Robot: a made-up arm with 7 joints.
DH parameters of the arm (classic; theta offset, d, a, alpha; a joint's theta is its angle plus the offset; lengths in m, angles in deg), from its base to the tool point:
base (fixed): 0 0.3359 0.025 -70
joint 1: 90 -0.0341 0.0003 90
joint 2: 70 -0.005 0 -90
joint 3: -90 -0.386 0.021 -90
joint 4: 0 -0.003 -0.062 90
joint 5: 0 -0.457 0.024 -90
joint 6: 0 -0.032 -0.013 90
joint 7: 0 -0.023 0.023 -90
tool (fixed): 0 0.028 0 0
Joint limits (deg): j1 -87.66..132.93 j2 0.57..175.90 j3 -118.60..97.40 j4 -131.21..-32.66 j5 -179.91..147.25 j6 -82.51..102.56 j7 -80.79..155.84
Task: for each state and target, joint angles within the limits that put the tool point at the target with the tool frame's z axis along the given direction. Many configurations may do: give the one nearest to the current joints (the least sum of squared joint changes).
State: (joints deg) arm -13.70 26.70 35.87 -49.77 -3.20 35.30 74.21
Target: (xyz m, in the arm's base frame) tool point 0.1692 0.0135 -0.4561 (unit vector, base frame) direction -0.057 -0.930 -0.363
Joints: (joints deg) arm 21.07 0.57 5.75 -59.89 37.58 -4.43 119.30
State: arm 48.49 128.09 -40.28 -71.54 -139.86 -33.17 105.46
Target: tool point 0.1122 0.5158 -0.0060 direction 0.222 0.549 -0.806
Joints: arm 80.28 135.70 -14.55 -102.99 -99.83 -82.51 118.43
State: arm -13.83 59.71 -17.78 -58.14 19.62 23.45 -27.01
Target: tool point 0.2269 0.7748 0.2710 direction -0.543 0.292 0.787
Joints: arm 8.88 76.83 31.60 -38.41 26.55 7.22 -14.54
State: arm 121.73 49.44 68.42 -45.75 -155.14 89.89 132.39
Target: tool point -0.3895 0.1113 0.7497 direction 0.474 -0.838 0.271
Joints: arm 132.93 2.06 82.25 -93.94 -161.01 87.71 130.52
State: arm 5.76 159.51 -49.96 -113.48 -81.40 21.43 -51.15
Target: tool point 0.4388 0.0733 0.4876 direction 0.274 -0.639 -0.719
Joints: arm -17.80 140.22 -6.99 -131.21 -53.32 61.60 -58.04
